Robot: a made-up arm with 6 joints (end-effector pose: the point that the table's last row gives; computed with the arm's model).
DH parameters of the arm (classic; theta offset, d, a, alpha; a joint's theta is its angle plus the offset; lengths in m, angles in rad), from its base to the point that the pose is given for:
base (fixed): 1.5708 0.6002 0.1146 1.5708
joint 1: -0.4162 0 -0.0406 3.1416
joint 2: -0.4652 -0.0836 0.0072 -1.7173
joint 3: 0 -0.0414 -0.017 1.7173
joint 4: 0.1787 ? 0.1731 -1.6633
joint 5: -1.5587 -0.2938 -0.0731 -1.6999
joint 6: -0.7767 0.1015 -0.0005 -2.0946
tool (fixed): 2.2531 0.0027 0 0
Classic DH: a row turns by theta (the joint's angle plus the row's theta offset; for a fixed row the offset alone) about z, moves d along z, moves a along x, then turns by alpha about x.
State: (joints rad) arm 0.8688 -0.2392 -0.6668 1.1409 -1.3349 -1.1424
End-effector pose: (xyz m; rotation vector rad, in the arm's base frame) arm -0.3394 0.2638 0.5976 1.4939 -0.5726 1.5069
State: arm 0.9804 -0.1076 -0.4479 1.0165 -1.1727 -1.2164
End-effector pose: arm -0.3085 0.2854 0.7202 1.7621 -0.7623 1.1993
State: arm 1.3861 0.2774 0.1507 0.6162 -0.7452 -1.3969
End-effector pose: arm -0.0684 0.2200 0.9900 2.0508 -1.4080 0.0234
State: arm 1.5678 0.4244 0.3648 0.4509 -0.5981 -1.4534
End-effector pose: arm 0.0400 0.1362 1.0272 1.9521 -1.6125 -0.4860
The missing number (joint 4, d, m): 0.1665
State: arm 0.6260 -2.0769 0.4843 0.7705 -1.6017 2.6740
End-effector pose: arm -0.0152 -0.3751 0.7309 0.0866 0.6865 1.1237
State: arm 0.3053 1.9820 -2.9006 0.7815 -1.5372 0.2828
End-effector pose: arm 0.2691 0.1767 1.0225 0.5263 -1.5321 -1.6002
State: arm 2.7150 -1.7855 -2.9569 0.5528 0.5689 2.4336
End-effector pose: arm 0.0602 0.3380 0.8944 -2.8309 0.4661 0.7553
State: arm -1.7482 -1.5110 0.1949 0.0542 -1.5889 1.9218
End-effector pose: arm -0.1557 0.5281 0.8459 -1.1662 1.0078 -0.0157
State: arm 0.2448 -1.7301 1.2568 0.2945 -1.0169 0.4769
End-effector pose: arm 0.3414 -0.2984 0.7922 2.2453 1.2787 -0.5663
